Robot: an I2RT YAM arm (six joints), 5 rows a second.
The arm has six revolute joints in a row. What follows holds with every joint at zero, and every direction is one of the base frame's.
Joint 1 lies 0.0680 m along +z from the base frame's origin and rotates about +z.
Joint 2 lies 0.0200 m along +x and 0.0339 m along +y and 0.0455 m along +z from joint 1 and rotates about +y.
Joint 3 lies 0.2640 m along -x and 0.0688 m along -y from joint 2 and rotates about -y.
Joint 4 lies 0.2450 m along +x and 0.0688 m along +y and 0.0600 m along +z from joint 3 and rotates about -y.
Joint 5 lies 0.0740 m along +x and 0.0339 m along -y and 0.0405 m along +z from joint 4 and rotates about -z.
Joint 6 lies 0.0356 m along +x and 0.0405 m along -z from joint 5 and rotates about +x.
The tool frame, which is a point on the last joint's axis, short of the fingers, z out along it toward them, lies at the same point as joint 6; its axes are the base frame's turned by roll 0.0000, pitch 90.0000 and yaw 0.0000 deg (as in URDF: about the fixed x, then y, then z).
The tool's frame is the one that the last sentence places.
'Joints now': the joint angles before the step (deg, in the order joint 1, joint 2, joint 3, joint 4, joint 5, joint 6). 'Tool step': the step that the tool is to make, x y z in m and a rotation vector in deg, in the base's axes. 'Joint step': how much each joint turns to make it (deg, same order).
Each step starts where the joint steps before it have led.
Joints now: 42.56 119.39 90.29 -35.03 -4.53 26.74
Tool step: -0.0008 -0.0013 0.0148 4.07 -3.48 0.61
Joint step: -0.13 -2.79 -1.88 4.37 -0.92 -0.34
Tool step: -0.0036 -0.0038 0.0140 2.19 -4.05 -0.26
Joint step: 0.04 -3.15 -2.39 3.67 1.10 -0.37
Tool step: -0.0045 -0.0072 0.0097 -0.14 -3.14 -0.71
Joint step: -0.13 -2.84 -2.29 1.62 2.13 -0.86
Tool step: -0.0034 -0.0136 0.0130 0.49 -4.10 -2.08
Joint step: -0.85 -3.97 -3.25 2.65 2.62 -0.56
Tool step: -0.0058 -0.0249 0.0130 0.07 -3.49 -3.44
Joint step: -1.92 -5.60 -4.84 1.94 2.66 -0.37
